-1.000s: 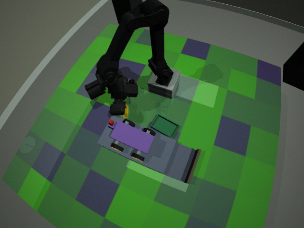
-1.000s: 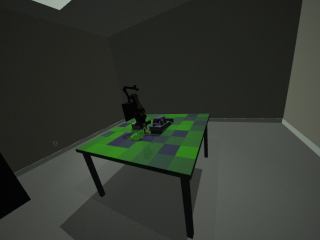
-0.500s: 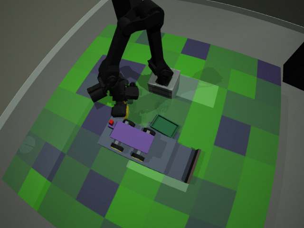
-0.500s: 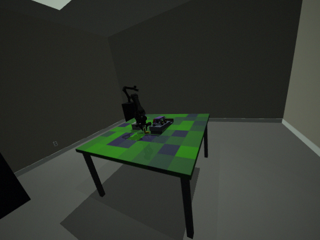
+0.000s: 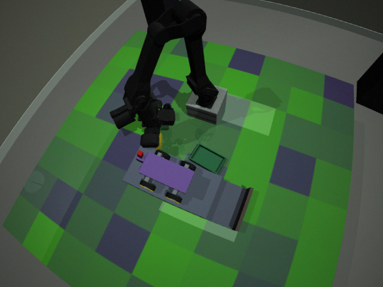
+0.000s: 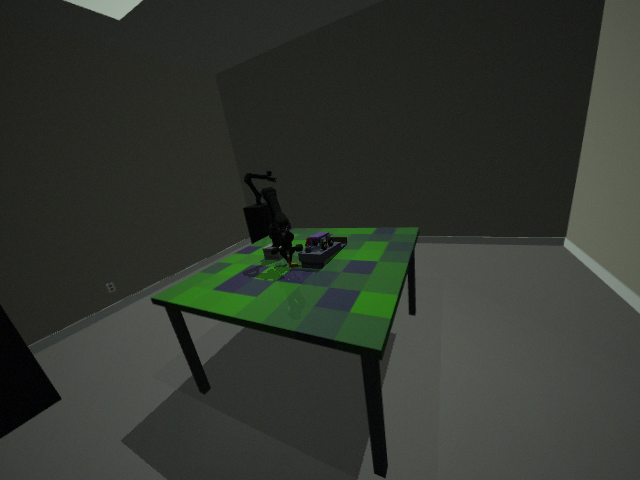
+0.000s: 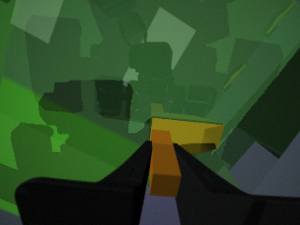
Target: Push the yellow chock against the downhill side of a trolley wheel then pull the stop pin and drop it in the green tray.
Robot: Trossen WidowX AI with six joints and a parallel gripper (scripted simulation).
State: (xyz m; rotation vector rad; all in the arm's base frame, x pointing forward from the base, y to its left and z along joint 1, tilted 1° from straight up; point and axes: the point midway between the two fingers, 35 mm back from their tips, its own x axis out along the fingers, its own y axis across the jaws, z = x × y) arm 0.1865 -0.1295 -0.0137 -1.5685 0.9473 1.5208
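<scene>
Now: gripper tip 13 cm short of the red-headed stop pin, 10 cm below it and 4 cm to the right of it. Round my gripper tip: yellow chock 2 cm ahead, 1 cm to the left, 1 cm below; then purple-topped trolley 15 cm to the left, 14 cm ahead, 9 cm above; then grey ramp 15 cm to the left, 14 cm ahead, 2 cm above.
</scene>
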